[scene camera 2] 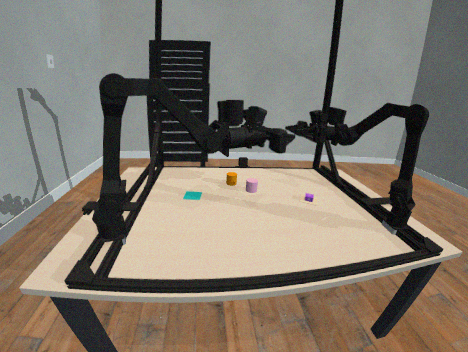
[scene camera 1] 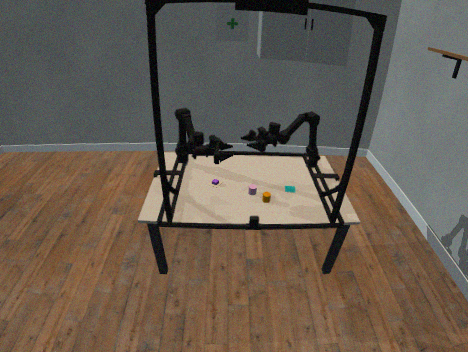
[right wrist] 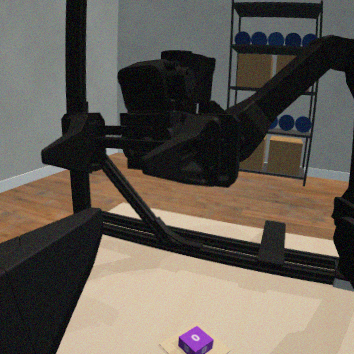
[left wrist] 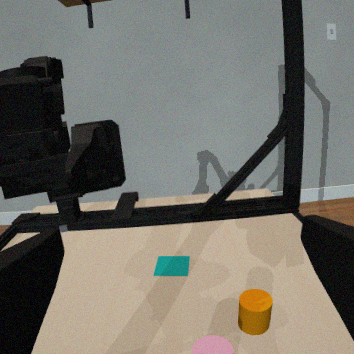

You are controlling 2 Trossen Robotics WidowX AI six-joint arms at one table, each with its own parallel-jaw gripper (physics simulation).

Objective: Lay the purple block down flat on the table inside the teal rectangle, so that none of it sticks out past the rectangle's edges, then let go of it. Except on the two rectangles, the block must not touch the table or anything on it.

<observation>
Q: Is my left gripper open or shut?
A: Open.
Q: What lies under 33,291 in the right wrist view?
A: My right gripper.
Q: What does my right gripper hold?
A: Nothing.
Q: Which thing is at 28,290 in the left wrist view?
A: My left gripper.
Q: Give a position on an orange cylinder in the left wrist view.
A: At 254,307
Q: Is my right gripper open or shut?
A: Open.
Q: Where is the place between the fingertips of my left gripper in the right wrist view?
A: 86,160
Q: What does my left gripper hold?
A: Nothing.
</observation>
